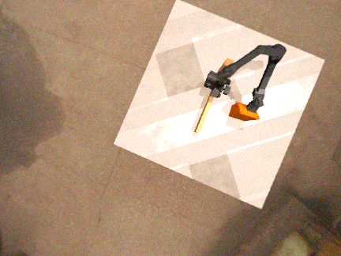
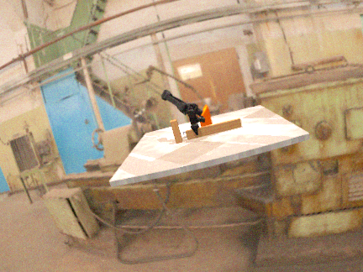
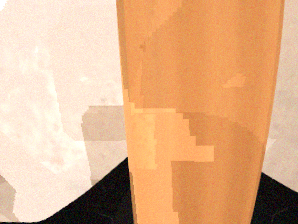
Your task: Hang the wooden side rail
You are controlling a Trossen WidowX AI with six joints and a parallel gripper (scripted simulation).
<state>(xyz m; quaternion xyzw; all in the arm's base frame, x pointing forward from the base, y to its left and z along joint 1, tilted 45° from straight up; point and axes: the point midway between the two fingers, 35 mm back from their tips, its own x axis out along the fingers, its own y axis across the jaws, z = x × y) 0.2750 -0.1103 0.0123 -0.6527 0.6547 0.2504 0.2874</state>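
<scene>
Now: the headboard post 150 mm to the right of my gripper tip, 60 mm above it and 10 mm behind it.
</scene>
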